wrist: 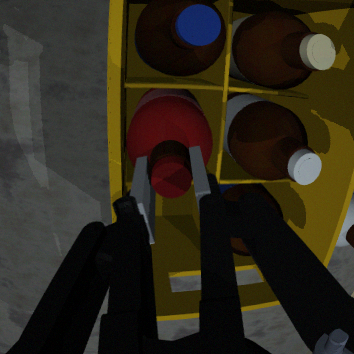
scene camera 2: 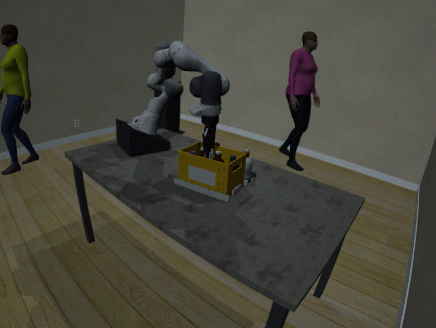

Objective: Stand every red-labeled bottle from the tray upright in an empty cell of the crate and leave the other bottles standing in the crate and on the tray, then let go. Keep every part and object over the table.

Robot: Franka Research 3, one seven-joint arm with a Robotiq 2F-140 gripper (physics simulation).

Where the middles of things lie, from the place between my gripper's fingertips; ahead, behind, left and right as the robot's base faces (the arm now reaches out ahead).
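Labels:
Red-labeled bottle (wrist: 166, 121): 50 mm below my hand, 10 mm behind it. White-capped bottle (wrist: 268, 141): 100 mm to the left of my hand, 20 mm behind, 50 mm below. Cream-capped bottle (wrist: 275, 51): 110 mm behind my hand, 90 mm to the left, 50 mm below. Nearest to my hand of the things named here, going by their middles: red-labeled bottle.

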